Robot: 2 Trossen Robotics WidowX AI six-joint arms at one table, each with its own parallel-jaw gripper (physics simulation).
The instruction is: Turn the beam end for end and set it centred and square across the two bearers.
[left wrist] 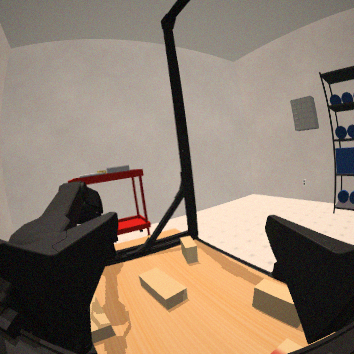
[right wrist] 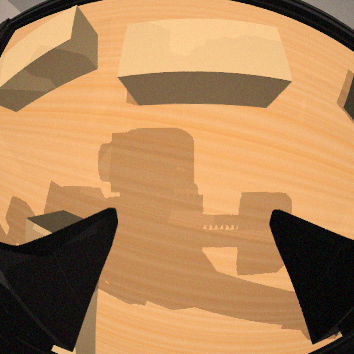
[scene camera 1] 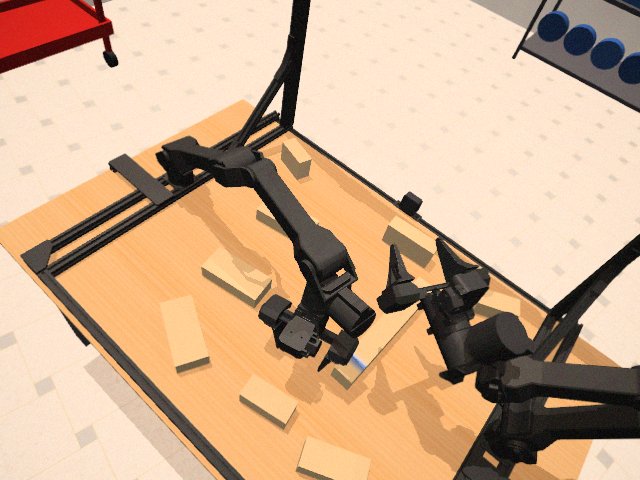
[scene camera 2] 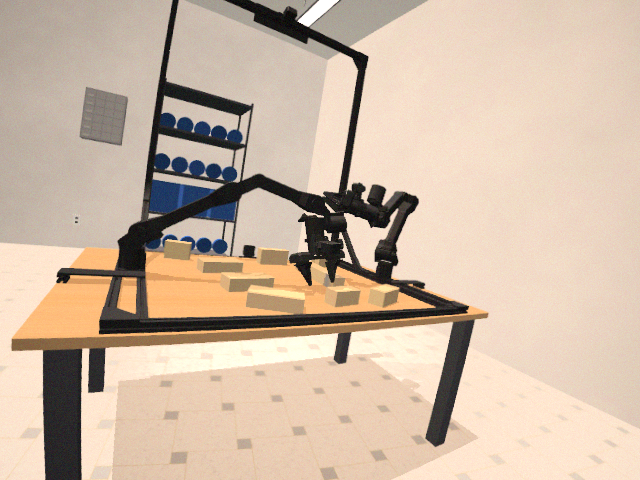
Observation:
The left gripper [scene camera 1: 415, 241] is open and holds nothing. Also in view: a beam [scene camera 1: 384, 330]. The right gripper [scene camera 1: 298, 358] is open, with nothing in its grasp.
The left gripper also shows in the left wrist view [left wrist: 194, 222] and in scene camera 2 [scene camera 2: 322, 195]. The right gripper shows as well in the right wrist view [right wrist: 196, 217] and in scene camera 2 [scene camera 2: 321, 284].

